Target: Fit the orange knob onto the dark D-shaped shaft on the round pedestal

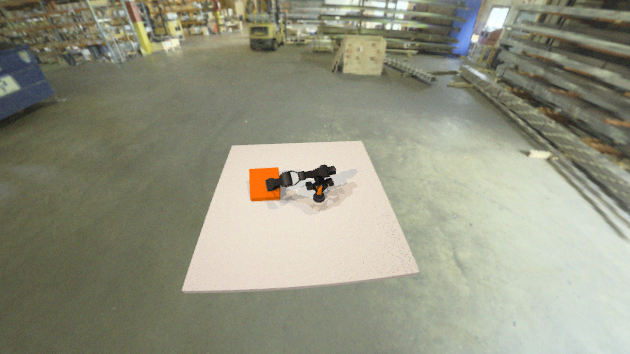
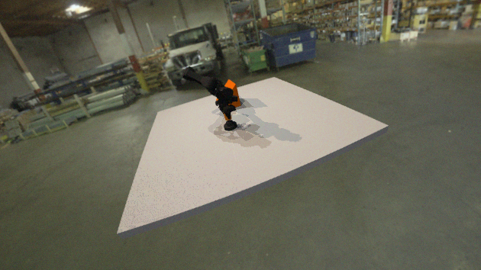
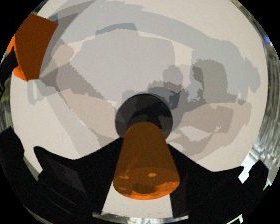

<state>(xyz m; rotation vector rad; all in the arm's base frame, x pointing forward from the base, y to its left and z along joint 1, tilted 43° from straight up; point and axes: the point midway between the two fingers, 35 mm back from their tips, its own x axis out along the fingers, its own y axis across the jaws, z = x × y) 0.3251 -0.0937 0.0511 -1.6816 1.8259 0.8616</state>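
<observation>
The orange knob lies 2 cm above my gripper tip. The rest, counted from my gripper tip: dark round pedestal: 4 cm below.
</observation>
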